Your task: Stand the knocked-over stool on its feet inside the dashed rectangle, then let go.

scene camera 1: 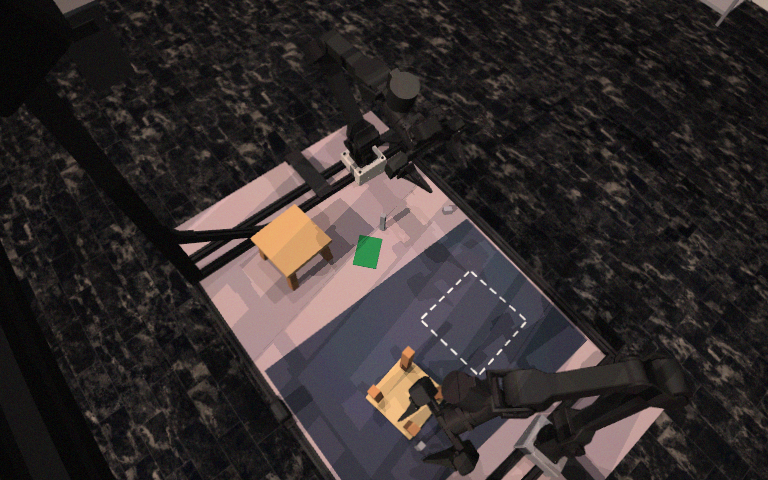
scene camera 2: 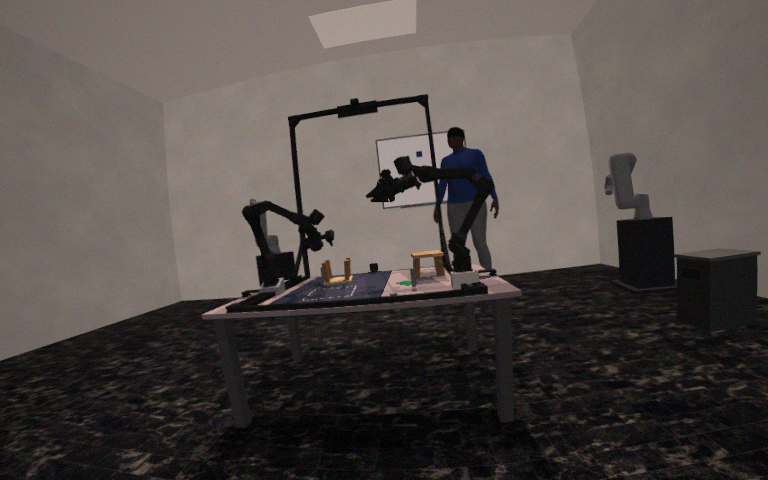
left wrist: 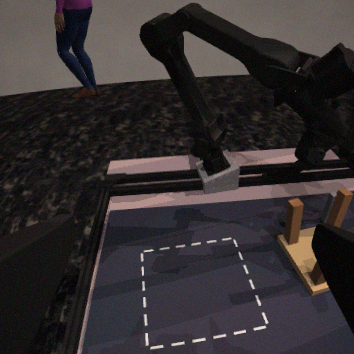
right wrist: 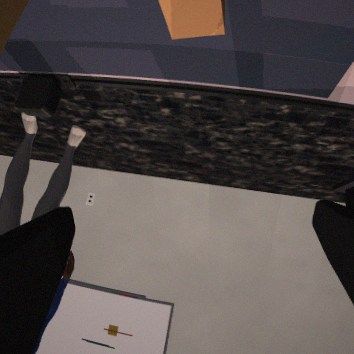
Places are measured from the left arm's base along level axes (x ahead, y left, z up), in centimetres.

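Pixels of known places: left gripper, fingertip midpoint: (scene camera 1: 449, 180) (scene camera 2: 368, 199) (left wrist: 197, 231); right gripper, fingertip midpoint: (scene camera 1: 410, 440) (scene camera 2: 325, 248) (right wrist: 196, 215); left arm's base at its link origin: (scene camera 1: 363, 155) (scene camera 2: 463, 271); right arm's base at its link origin: (scene camera 1: 550, 444) (scene camera 2: 271, 283) (left wrist: 215, 164).
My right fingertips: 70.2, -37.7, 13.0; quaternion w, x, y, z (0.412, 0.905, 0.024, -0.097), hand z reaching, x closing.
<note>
For each thing: its top centre in the pictures, then the offset to it from my right fingertips, as dx, dy, dz. "pt": a spot on its surface instead.
- knocked-over stool, top centre: (left wrist: 340, 215) (scene camera 1: 411, 389) (scene camera 2: 336, 259) -8.1, +7.2, -6.5
- leg at its top centre: (right wrist: 178, 9) (left wrist: 345, 192) (scene camera 1: 413, 426) -1.7, +2.9, -6.5
- upright stool at its top centre: (scene camera 1: 291, 238) (scene camera 2: 426, 252) -55.8, +5.0, -7.5
- green square at a spot on its surface: (scene camera 1: 368, 251) pt -45.6, +22.3, -18.7
- small grey upright piece at its top centre: (scene camera 1: 383, 215) (scene camera 2: 412, 268) -49.4, +29.9, -11.1
- small light block at its top centre: (scene camera 1: 421, 445) (left wrist: 333, 193) +2.5, +2.3, -10.4
The knocked-over stool (scene camera 1: 394, 404) (scene camera 2: 338, 280) (left wrist: 304, 254) lies upside down on the dark mat, seat down and legs up, left of the dashed rectangle (scene camera 1: 470, 272) (left wrist: 234, 239) in scene camera 1 and outside it. In the right wrist view a leg (right wrist: 196, 19) shows at the top. My right gripper (scene camera 1: 412, 438) (scene camera 2: 323, 243) (right wrist: 196, 215) is open, above the stool's near side in scene camera 1, with nothing between its fingers; its arm hides part of the stool. My left gripper (scene camera 2: 370, 196) (left wrist: 197, 231) is open and empty, high above the table and away from the stool.
An upright stool (scene camera 1: 291, 240) (scene camera 2: 427, 254) stands on the pink tabletop. A green square (scene camera 1: 368, 251) lies near it, with a small grey upright piece (scene camera 1: 383, 222) beside it. A small light block (scene camera 1: 420, 446) lies by the overturned stool. Black rails and frame posts edge the table.
</note>
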